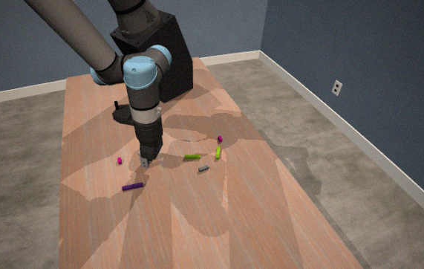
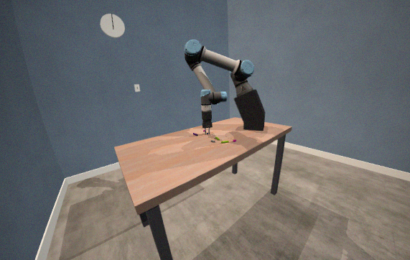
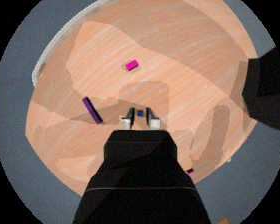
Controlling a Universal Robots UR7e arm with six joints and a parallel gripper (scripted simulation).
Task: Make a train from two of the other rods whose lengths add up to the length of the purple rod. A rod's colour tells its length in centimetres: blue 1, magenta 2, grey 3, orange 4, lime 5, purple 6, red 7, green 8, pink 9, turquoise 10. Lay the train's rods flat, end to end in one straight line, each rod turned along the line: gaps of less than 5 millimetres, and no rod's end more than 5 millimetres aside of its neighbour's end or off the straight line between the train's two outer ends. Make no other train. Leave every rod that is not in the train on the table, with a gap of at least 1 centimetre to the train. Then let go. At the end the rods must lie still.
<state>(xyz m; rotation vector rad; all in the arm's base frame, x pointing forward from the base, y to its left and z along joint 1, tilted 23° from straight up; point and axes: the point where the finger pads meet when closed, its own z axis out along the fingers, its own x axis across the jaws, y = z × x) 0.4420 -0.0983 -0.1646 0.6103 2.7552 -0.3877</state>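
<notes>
Now: hand 1 cm above the blue rod. Round my hand: purple rod (8 cm ahead, 5 cm to the right, 1 cm below); grey rod (17 cm to the left, 6 cm ahead, 1 cm below).
</notes>
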